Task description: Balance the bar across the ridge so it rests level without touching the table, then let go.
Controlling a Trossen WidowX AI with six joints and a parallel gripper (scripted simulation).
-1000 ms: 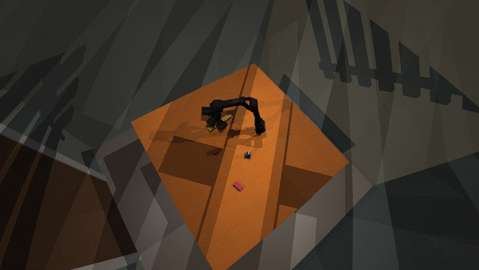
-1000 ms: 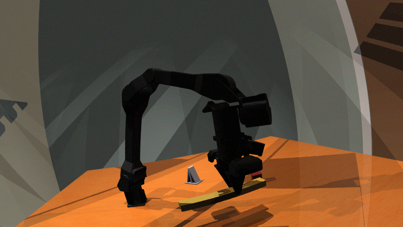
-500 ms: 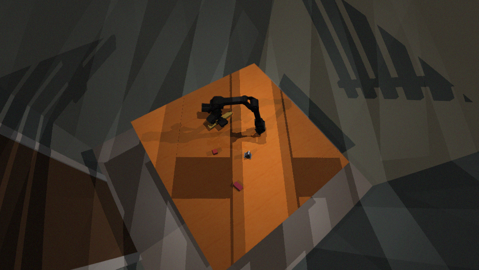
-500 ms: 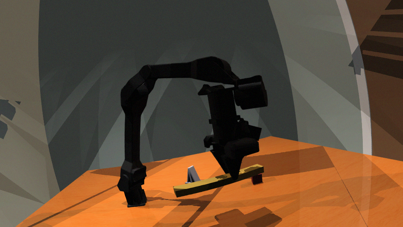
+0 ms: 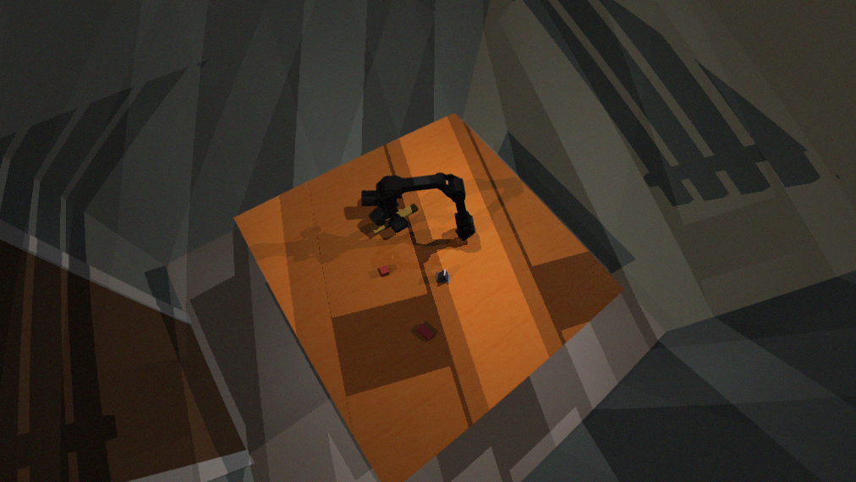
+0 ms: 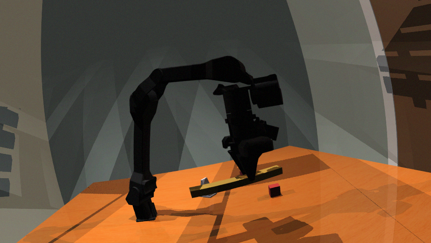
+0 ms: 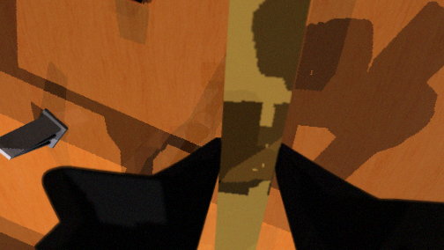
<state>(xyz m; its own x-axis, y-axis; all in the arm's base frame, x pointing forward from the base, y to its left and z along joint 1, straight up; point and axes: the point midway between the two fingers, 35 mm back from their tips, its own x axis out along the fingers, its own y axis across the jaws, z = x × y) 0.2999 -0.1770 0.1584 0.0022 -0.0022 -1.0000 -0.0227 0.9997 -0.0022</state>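
Now: the red cube 140 mm to the left of my gripper tip, 120 mm ahead of it and 110 mm below it. Round my gripper tip: yellow bar: 30 mm behind; flat pink block: 450 mm to the left, 120 mm below, 120 mm ahead.
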